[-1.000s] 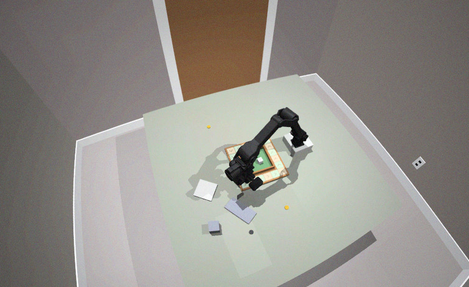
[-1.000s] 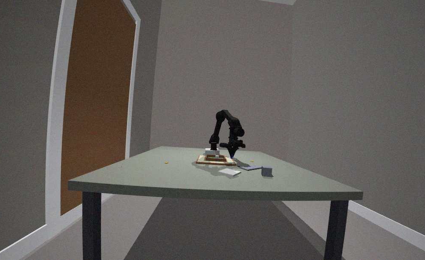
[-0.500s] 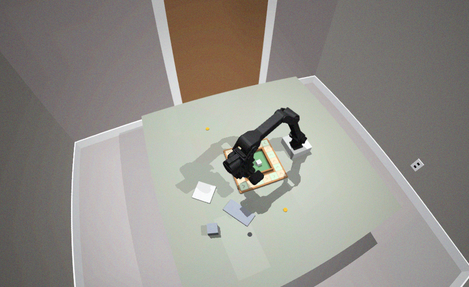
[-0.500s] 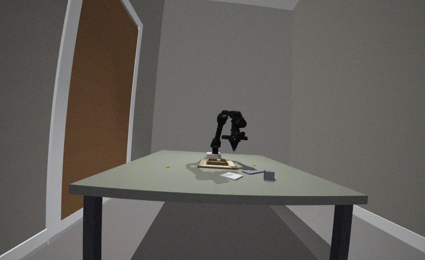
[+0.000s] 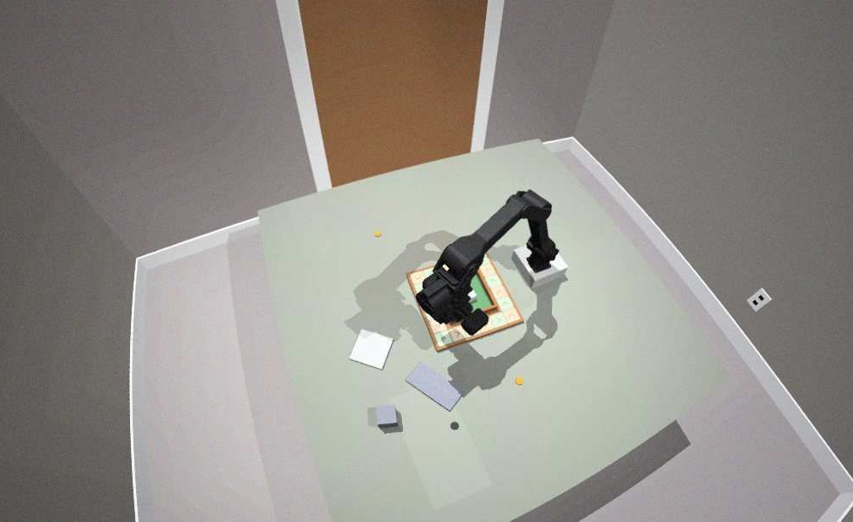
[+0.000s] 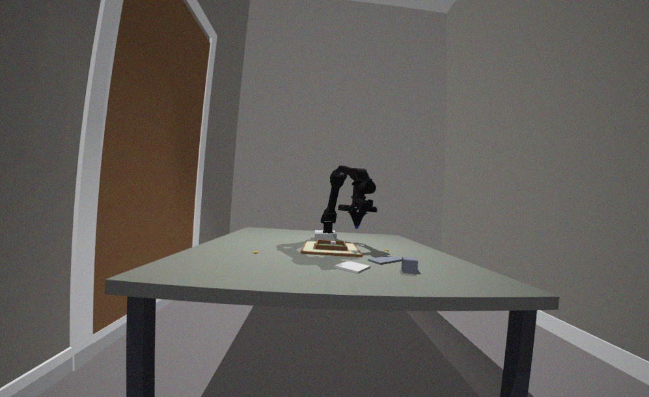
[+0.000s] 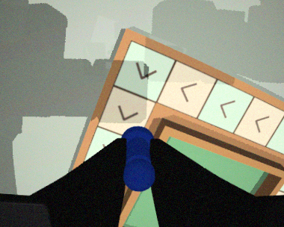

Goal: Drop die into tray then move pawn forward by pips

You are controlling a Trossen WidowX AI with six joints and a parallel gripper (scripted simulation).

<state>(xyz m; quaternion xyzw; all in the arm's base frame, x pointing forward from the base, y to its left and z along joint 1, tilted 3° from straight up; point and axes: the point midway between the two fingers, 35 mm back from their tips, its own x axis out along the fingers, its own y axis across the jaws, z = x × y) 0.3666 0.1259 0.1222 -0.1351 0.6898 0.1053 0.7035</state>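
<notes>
My gripper tip is 11 cm past the white die, 10 cm to the left of it and 11 cm above it. Also, from my gripper tip: grey-blue card 9 cm ahead, 12 cm to the left, 13 cm below; green dice tray 10 cm behind, 11 cm to the right, 13 cm below; blue pawn 1 cm above.
</notes>
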